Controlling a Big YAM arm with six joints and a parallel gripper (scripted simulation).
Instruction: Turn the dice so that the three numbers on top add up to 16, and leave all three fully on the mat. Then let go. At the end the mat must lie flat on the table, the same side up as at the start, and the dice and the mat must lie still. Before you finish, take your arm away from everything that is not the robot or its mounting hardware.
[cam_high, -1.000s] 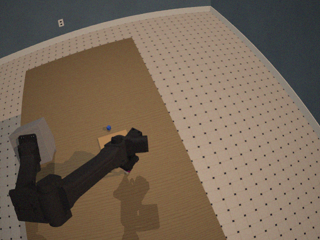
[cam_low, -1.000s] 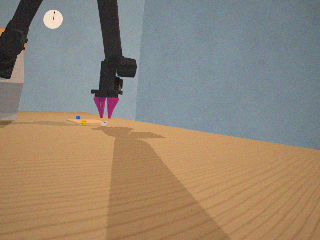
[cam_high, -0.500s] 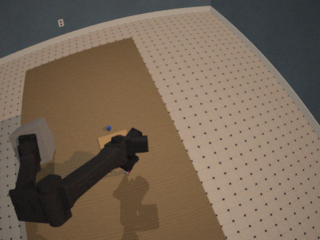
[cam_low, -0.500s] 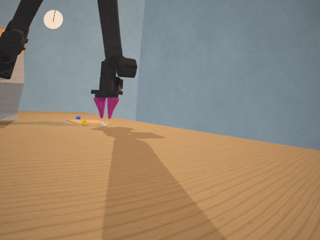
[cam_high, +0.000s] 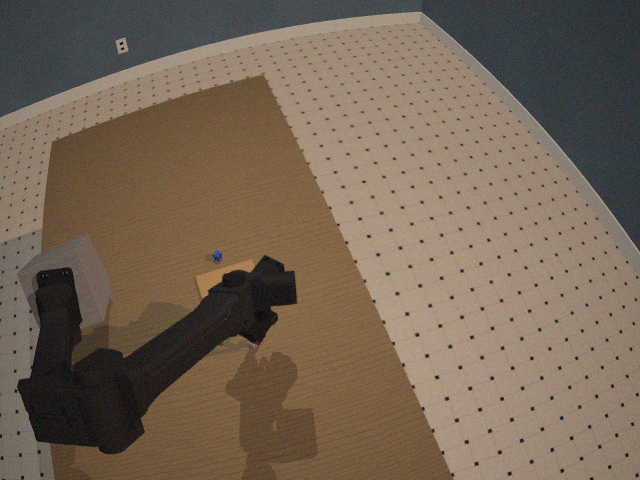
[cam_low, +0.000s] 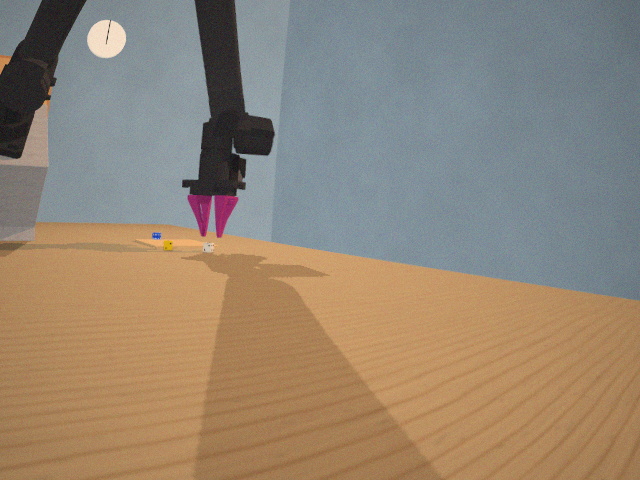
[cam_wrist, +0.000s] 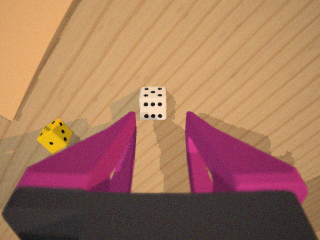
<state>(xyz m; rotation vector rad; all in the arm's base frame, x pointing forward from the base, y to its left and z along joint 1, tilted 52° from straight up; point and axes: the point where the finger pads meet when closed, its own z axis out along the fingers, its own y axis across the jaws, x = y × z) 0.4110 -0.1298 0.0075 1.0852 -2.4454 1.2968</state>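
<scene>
Now: hand 30 mm above the white die. The rest, counted from my hand: mat (140 mm to the left, 30 mm below, 20 mm behind); then blue die (250 mm to the left, 30 mm below, 30 mm behind); then yellow die (70 mm behind, 40 mm to the left, 30 mm below).
</scene>
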